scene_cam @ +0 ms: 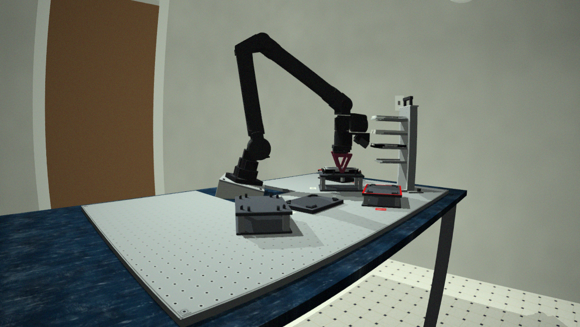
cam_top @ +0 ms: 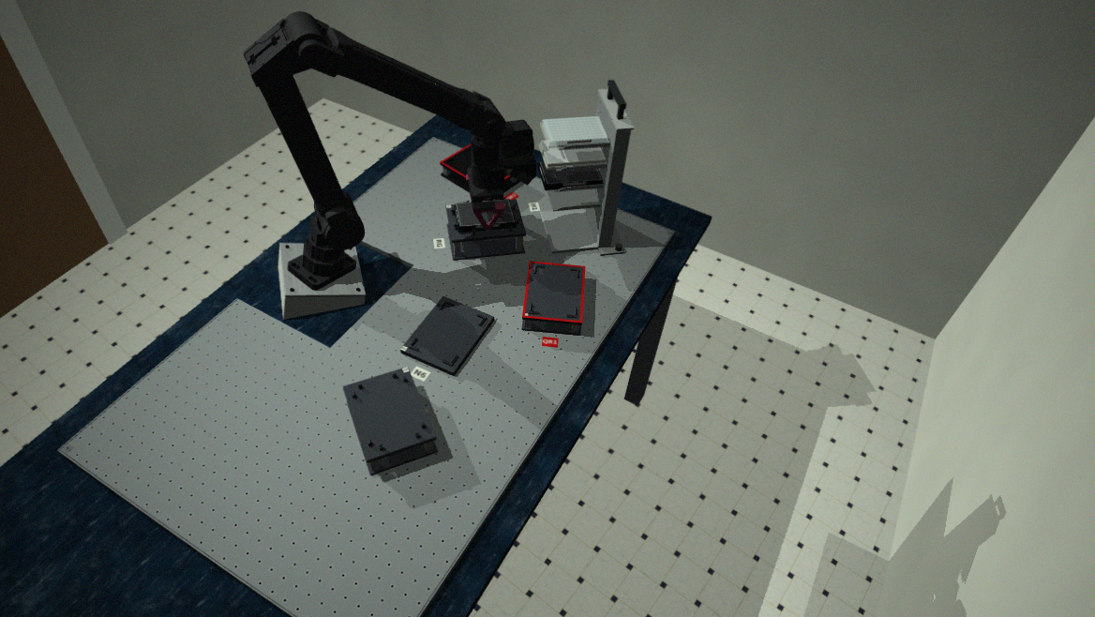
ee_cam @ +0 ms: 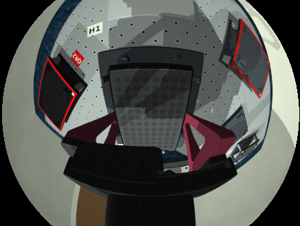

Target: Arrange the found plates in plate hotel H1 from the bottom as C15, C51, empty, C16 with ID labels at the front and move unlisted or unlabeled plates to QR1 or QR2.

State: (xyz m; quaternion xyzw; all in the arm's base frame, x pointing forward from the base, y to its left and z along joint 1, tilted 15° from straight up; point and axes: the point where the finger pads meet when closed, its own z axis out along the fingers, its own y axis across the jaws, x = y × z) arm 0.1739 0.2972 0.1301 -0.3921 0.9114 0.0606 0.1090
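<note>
My hand is 20 mm above the raised regrip nest RG. Also, from my hand: quarantine nest QR1: 240 mm ahead, 70 mm to the right, 40 mm below; then plate hotel H1: 180 mm ahead, 200 mm to the left, 90 mm above; then quarantine nest QR2: 150 mm behind, 170 mm to the left, 40 mm below.
</note>
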